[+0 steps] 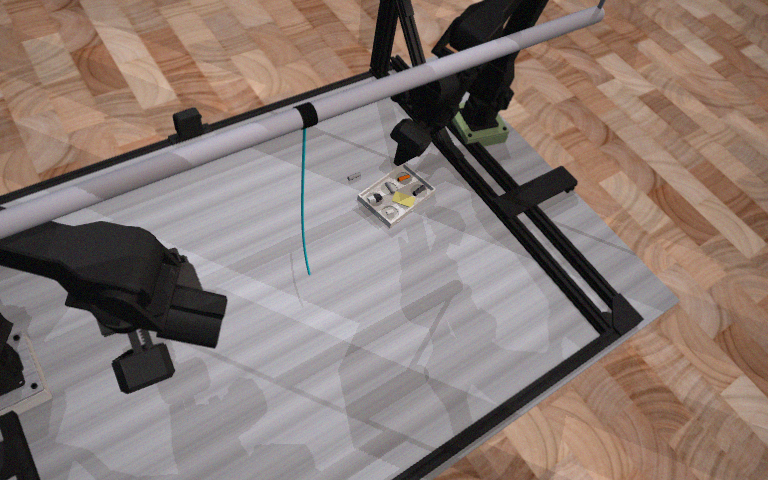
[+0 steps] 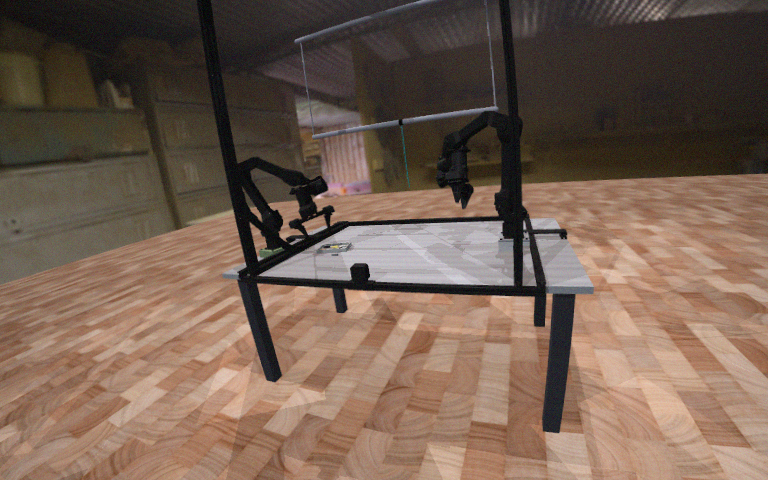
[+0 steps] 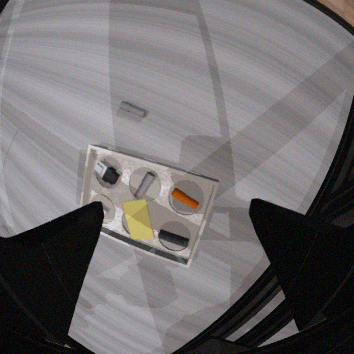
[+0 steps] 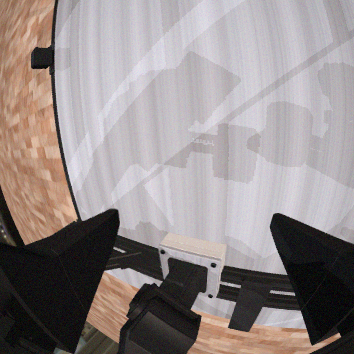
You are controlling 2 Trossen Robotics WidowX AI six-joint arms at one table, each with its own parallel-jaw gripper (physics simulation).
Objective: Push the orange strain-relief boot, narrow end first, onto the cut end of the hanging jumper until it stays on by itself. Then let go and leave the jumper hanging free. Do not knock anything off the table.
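Pixels of known places: left gripper, fingertip midpoint: (image 1: 405,153) (image 2: 319,236) (image 3: 177,208); right gripper, fingertip midpoint: (image 2: 460,206) (image 4: 198,220); left arm's base, origin of the base link: (image 1: 478,118) (image 2: 274,247); right arm's base, origin of the base link: (image 2: 513,236) (image 4: 187,274).
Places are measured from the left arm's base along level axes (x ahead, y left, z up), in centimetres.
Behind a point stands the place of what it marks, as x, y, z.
Note:
The orange boot (image 1: 403,177) {20.5, 9.2, -2.2} (image 3: 185,198) {20.3, 8.9, -2.3} lies on its side in a round pocket of the tray (image 1: 373,213) {28.9, 15.1, -3.1} (image 3: 203,225) {17.6, 9.5, -1.8}. Which end is narrow is too small to tell. The teal jumper (image 1: 303,198) {48.9, 33.6, 31.5} (image 2: 404,155) {49.1, 33.5, 30.3} hangs from a black clamp, and its bare lower end is free above the table. My left gripper (image 2: 317,229) {20.6, 8.0, 3.3} (image 3: 177,208) {20.6, 8.0, 3.3} is open and empty above the tray, with the boot below the gap between its fingers. My right gripper (image 2: 462,204) {71.5, 30.8, 10.7} (image 4: 198,220) {71.5, 30.8, 10.7} is open and empty, high over the other side of the table.
The tray also holds a yellow piece (image 3: 138,219) {22.3, 13.7, -2.7}, a black cylinder (image 3: 174,238) {18.6, 12.5, -2.2}, a grey cylinder (image 3: 145,185) {23.7, 10.5, -2.4} and a black-and-white part (image 3: 107,172) {27.3, 12.1, -2.2}. A loose grey cylinder (image 1: 353,176) {29.7, 6.3, -2.6} (image 3: 133,109) {29.1, 6.0, -2.6} lies beside it. The bar (image 1: 226,139) {56.7, 35.4, 44.6} (image 2: 356,129) {30.5, 28.3, 43.6} spans above.

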